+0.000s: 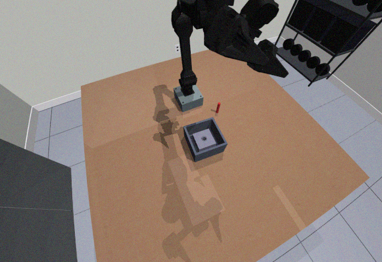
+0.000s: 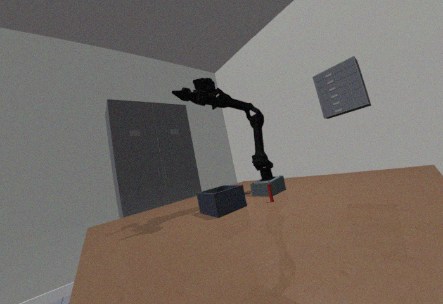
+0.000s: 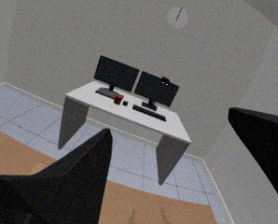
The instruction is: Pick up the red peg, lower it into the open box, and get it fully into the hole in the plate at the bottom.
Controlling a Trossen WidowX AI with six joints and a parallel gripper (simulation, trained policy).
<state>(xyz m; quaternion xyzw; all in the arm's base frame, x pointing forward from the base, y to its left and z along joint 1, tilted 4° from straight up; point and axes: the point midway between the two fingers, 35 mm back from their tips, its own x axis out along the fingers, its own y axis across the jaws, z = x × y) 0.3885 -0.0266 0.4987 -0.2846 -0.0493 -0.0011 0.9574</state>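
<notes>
The red peg is 510 mm below my gripper tip, 290 mm behind it and 150 mm to the left of it. From my gripper tip the other things lie so: plate 500 mm below, 140 mm behind, 20 mm to the right; grey box 520 mm below, 140 mm behind, 20 mm to the right.
</notes>
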